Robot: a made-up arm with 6 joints. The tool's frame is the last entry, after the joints.
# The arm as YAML. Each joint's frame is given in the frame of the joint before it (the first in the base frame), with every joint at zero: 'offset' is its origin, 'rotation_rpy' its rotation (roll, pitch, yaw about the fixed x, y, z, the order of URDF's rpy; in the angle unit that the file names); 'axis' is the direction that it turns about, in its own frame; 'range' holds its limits. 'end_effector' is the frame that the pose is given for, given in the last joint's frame.
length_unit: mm
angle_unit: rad
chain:
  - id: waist
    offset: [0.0, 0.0, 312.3]
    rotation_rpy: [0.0, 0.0, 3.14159]
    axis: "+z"
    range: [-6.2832, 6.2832]
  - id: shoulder
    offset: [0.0, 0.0, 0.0]
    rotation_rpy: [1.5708, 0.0, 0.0]
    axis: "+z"
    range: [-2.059, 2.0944]
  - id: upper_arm
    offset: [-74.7, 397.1, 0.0]
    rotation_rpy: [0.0, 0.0, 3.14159]
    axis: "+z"
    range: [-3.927, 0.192]
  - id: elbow
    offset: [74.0, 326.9, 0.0]
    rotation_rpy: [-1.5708, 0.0, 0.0]
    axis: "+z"
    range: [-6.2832, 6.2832]
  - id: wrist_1
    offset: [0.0, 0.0, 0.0]
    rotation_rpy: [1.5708, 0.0, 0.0]
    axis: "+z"
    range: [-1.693, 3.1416]
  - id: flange
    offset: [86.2, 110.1, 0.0]
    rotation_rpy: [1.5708, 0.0, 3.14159]
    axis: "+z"
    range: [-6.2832, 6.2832]
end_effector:
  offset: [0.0, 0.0, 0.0]
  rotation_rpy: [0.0, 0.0, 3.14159]
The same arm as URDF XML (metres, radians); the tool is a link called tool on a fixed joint. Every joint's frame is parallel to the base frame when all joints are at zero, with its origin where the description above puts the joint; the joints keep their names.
<robot name="arm">
  <joint name="tool_joint" type="fixed">
    <parent link="link6"/>
    <child link="tool"/>
    <origin xyz="0 0 0" rpy="3.1416 0 0"/>
  </joint>
  <joint name="flange" type="revolute">
    <parent link="link5"/>
    <child link="link6"/>
    <origin xyz="0.0862 0 -0.1101"/>
    <axis xyz="0 0 -1"/>
    <limit lower="-6.2832" upper="6.2832"/>
  </joint>
  <joint name="wrist_1" type="revolute">
    <parent link="link4"/>
    <child link="link5"/>
    <origin xyz="0 0 0"/>
    <axis xyz="0 1 0"/>
    <limit lower="-1.693" upper="3.1416"/>
  </joint>
  <joint name="elbow" type="revolute">
    <parent link="link3"/>
    <child link="link4"/>
    <origin xyz="0.074 0 -0.3269"/>
    <axis xyz="0 0 -1"/>
    <limit lower="-6.2832" upper="6.2832"/>
  </joint>
  <joint name="upper_arm" type="revolute">
    <parent link="link2"/>
    <child link="link3"/>
    <origin xyz="0.0747 0 0.3971"/>
    <axis xyz="0 1 0"/>
    <limit lower="-3.927" upper="0.192"/>
  </joint>
  <joint name="shoulder" type="revolute">
    <parent link="link1"/>
    <child link="link2"/>
    <origin xyz="0 0 0"/>
    <axis xyz="0 1 0"/>
    <limit lower="-2.059" upper="2.0944"/>
  </joint>
  <joint name="waist" type="revolute">
    <parent link="base"/>
    <child link="link1"/>
    <origin xyz="0 0 0.3123"/>
    <axis xyz="0 0 1"/>
    <limit lower="-6.2832" upper="6.2832"/>
  </joint>
  <link name="base"/>
  <link name="link1"/>
  <link name="link2"/>
  <link name="link3"/>
  <link name="link4"/>
  <link name="link5"/>
  <link name="link6"/>
  <link name="tool"/>
</robot>

